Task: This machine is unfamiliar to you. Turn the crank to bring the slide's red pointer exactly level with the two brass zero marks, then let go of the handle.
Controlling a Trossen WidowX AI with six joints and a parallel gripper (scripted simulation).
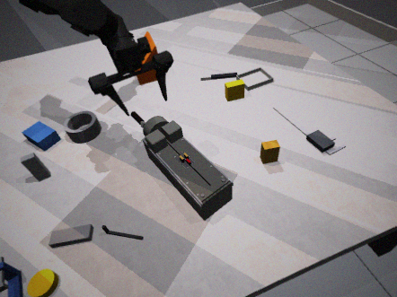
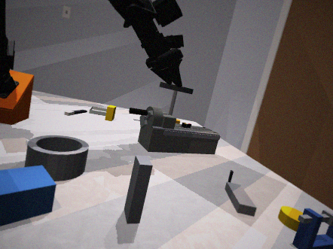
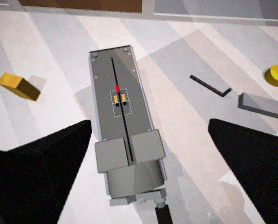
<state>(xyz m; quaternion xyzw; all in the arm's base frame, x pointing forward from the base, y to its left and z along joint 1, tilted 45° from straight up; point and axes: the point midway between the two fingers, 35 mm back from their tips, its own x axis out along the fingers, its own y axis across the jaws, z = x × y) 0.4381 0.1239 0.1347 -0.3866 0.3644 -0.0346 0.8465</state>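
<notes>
Now: gripper tip 90 mm past the dark crank handle, 90 mm above it and 40 mm to the left of it. Round my gripper tip: black hex key: 190 mm below, 170 mm ahead, 140 mm to the right; yellow disc: 280 mm to the right, 240 mm ahead, 190 mm below; red pointer: 120 mm below, 90 mm ahead, 60 mm to the left.
</notes>
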